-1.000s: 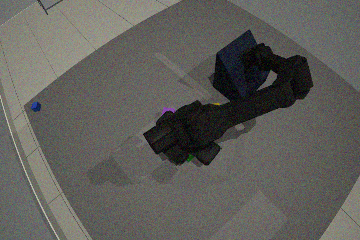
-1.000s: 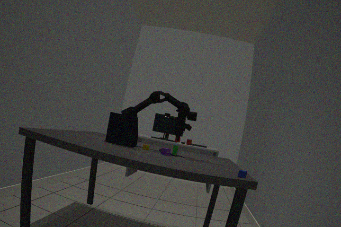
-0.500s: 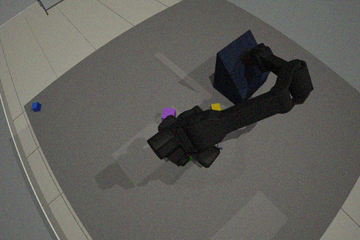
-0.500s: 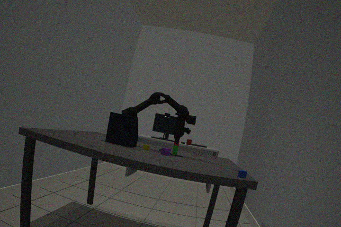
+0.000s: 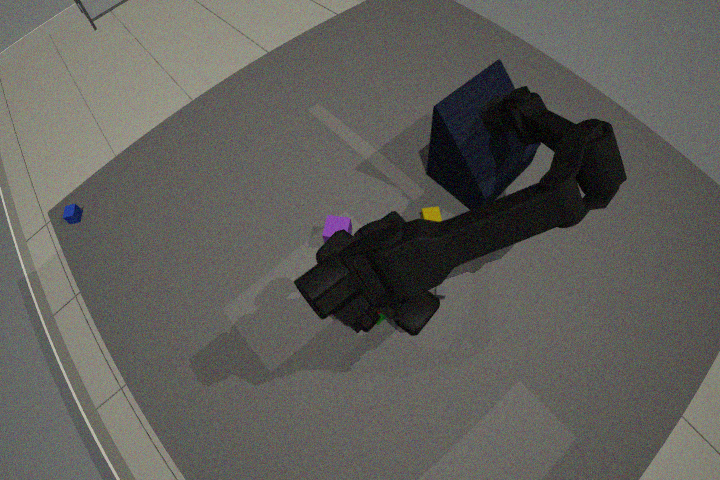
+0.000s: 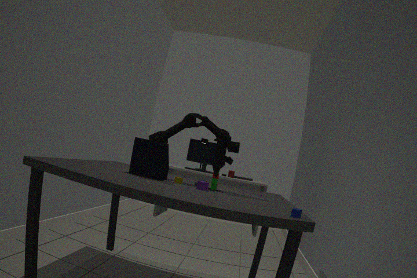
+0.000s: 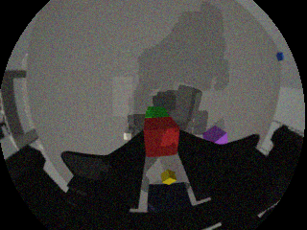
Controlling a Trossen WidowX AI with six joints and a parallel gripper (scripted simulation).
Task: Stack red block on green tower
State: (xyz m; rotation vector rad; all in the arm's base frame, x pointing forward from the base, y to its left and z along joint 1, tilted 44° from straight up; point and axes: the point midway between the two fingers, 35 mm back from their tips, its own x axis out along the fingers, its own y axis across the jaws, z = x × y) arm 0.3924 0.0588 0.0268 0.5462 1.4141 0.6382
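The red block is 10 mm above my gripper tip. Round my gripper tip: green block (60 mm below); purple cube (160 mm to the right, 60 mm behind, 50 mm below); yellow cube (200 mm behind, 60 mm below, 50 mm to the right).
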